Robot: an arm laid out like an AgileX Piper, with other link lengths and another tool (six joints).
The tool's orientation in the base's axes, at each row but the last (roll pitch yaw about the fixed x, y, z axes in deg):
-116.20, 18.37, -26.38
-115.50, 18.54, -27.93
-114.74, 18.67, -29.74
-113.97, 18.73, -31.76
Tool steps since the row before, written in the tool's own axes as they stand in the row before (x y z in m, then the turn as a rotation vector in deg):
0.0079, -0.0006, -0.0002, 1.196, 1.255, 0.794
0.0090, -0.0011, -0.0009, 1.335, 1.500, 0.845
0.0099, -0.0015, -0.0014, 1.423, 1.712, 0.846
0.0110, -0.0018, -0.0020, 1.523, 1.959, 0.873
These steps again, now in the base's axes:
0.0069, -0.0033, -0.0019, 0.670, -0.156, -1.778
0.0078, -0.0045, -0.0016, 0.691, -0.234, -2.053
0.0084, -0.0055, -0.0013, 0.666, -0.321, -2.264
0.0090, -0.0068, -0.0012, 0.642, -0.395, -2.520

